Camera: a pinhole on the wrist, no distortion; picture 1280 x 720 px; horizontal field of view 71.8 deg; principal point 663.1 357.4 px. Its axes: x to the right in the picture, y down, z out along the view. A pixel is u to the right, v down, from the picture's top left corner.
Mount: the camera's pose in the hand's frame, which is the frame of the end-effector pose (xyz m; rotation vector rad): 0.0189 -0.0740 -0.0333 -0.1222 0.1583 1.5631
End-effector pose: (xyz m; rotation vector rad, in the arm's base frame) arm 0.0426 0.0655 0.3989 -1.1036 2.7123 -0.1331
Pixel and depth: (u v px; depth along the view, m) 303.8 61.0 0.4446
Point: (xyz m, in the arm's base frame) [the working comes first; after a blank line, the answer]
In the camera's frame: -0.1807 -0.1491 0.4446

0.1346 -0.1850 -0.0230
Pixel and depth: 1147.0 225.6 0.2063
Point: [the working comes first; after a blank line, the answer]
In the camera's frame: 0.1129 -0.0308 0.2063

-0.0117 0.0794 0.2333
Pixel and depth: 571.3 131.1 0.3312
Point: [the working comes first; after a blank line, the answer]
In the camera's frame: -0.0344 -0.0848 0.3312

0.0659 -0.0489 0.1002
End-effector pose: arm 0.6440 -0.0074 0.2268 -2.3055 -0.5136 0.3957
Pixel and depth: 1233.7 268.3 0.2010
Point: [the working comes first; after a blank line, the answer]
In the camera's frame: 0.1297 -0.0203 0.2010

0.6449 0.0383 0.0605
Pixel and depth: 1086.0 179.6 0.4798
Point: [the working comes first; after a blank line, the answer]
In the camera's frame: 0.2295 -0.0965 0.4798

0.6460 0.1318 -0.2307
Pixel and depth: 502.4 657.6 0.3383
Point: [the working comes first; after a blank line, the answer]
In the camera's frame: -0.0615 0.1149 0.3383

0.4170 0.1849 0.0761
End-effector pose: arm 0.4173 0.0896 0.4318 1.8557 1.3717 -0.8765
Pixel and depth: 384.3 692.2 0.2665
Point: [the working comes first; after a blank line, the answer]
In the camera's frame: -0.0840 0.1009 0.2665

0.2633 -0.1268 0.3443
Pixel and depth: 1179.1 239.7 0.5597
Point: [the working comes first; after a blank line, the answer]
In the camera's frame: 0.3267 -0.0745 0.5597

0.7168 -0.3102 0.1297
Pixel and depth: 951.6 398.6 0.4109
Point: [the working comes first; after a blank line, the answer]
In the camera's frame: 0.1341 0.0191 0.4109

0.5011 -0.2209 0.2457
